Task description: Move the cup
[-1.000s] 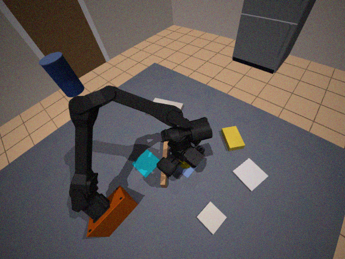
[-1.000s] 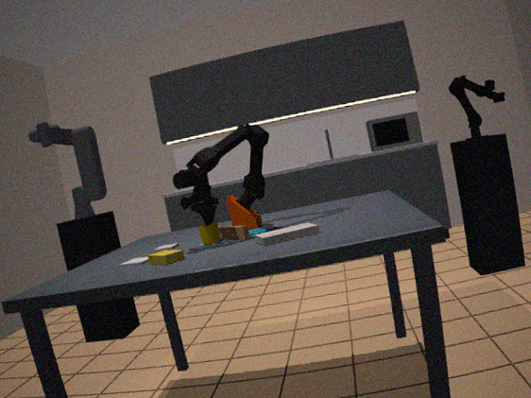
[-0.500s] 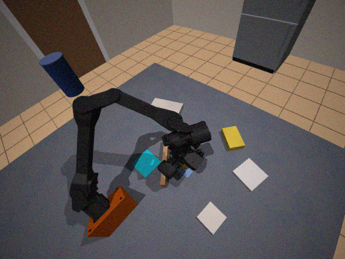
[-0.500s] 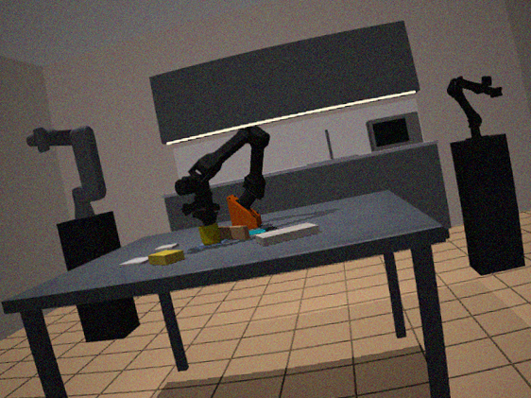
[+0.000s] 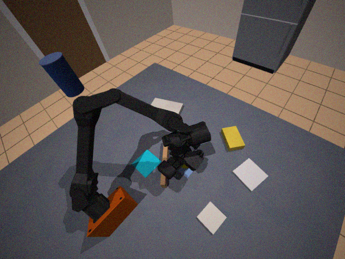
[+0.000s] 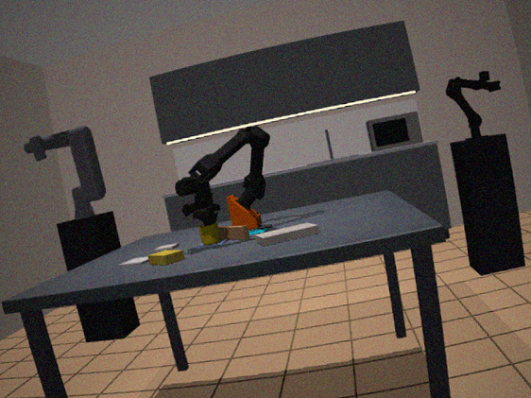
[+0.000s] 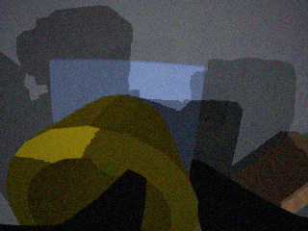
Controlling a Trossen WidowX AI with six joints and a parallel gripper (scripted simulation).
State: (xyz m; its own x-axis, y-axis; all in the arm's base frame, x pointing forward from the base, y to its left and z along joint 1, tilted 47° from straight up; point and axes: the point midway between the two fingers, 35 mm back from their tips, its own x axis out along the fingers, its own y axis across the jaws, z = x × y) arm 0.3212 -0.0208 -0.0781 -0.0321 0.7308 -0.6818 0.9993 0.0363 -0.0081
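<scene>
My gripper tip is 40 mm above the light blue pad and 30 mm short of it. Also, from my gripper tip: cyan pad (140 mm to the left, 90 mm behind, 40 mm below); yellow cup (20 mm ahead); wooden stick (70 mm to the left, 30 mm behind, 20 mm below).
</scene>
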